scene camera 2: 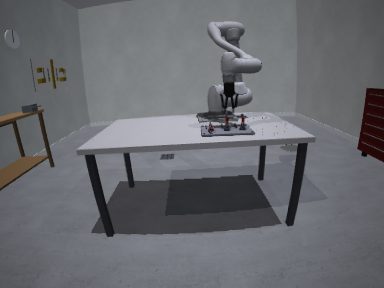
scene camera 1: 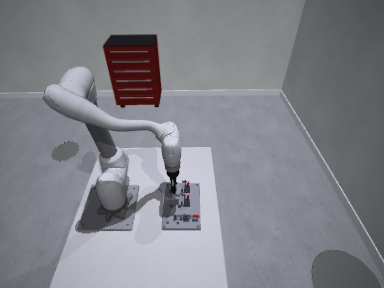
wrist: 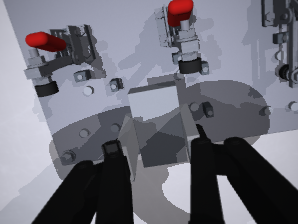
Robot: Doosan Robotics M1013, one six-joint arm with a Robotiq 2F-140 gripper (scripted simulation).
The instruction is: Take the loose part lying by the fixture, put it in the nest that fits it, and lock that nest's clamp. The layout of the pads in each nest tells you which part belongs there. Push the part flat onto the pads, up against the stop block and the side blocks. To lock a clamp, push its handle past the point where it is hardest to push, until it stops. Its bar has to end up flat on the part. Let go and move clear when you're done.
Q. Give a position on a grey fixture plate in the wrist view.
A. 243,77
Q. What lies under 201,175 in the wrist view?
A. My gripper.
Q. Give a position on a red handle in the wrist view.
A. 40,40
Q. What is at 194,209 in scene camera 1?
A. A grey fixture plate.
